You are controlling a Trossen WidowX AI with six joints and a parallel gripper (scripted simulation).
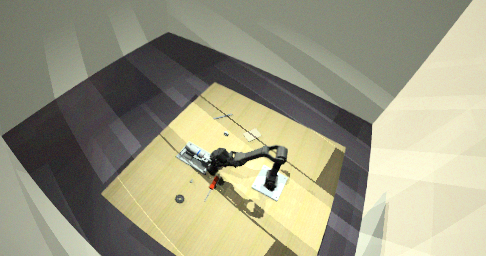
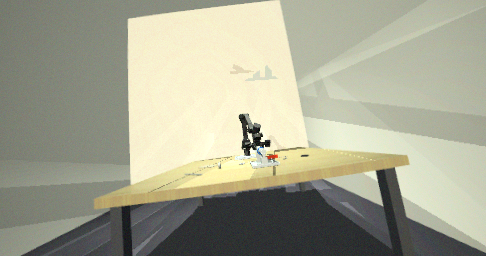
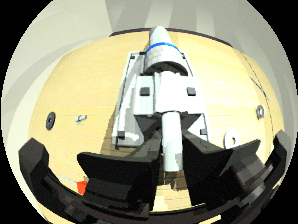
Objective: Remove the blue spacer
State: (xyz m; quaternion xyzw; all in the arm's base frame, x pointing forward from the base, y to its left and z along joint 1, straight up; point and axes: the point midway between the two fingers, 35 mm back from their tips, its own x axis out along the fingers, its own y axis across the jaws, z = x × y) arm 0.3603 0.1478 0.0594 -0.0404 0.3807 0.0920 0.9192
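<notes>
My gripper tip is 60 mm short of the long pale shaft, 20 mm below it and 10 mm to the right of it. Also, from my gripper tip: thin bar 380 mm to the right, 230 mm ahead, 50 mm below; then blue spacer 80 mm ahead, 20 mm to the left, 20 mm above; then paper slip 410 mm to the right, 50 mm below, 50 mm behind.
</notes>
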